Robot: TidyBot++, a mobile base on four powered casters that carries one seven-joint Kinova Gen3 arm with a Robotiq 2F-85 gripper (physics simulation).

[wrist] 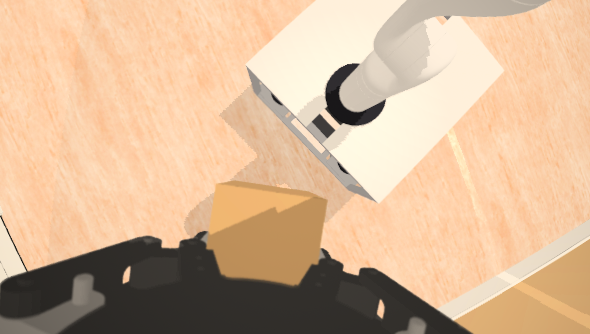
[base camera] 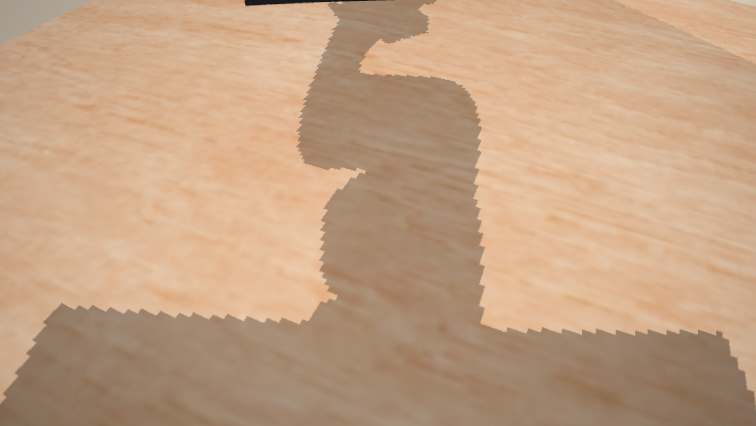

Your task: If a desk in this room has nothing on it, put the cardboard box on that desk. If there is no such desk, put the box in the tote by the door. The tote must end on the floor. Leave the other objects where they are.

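Seen in the pictures: gripper, fingertip midpoint: (wrist: 263,247); arm's base, origin of the base link: (wrist: 356,94).
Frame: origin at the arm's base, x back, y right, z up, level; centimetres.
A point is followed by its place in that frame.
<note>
The cardboard box (wrist: 270,225) @(z 53.8, x -28.7, y 1.0 cm), tan and partly in shadow, is between the fingers of my gripper (wrist: 263,247) @(z 49.0, x -30.9, y -0.5 cm) at the lower middle of the wrist view. The gripper is shut on it and holds it above the wood floor, in front of my white base. The fingertips are partly hidden at the box's sides. The gripper and box do not show in the base camera view. No desk or tote can be made out in either view.
My white base (wrist: 425,115) @(z -1.4, x 10.8, y -17.2 cm) stands on the wood floor (wrist: 125,125) @(z -39.7, x -59.4, y 53.3 cm) (base camera: 185,185) @(z -39.7, x -46.7, y -23.7 cm). A pale strip (wrist: 530,262) @(z -36.0, x 24.4, y -114.1 cm) borders a tan surface (wrist: 560,280) @(z -20.9, x 22.2, y -114.6 cm) at lower right. A pale edge (wrist: 9,245) @(z -37.1, x -128.2, y 53.4 cm) shows at far left. A dark object's lower edge (base camera: 312,1) @(z -39.5, x -101.0, y -17.0 cm) shows at the base view's top.
</note>
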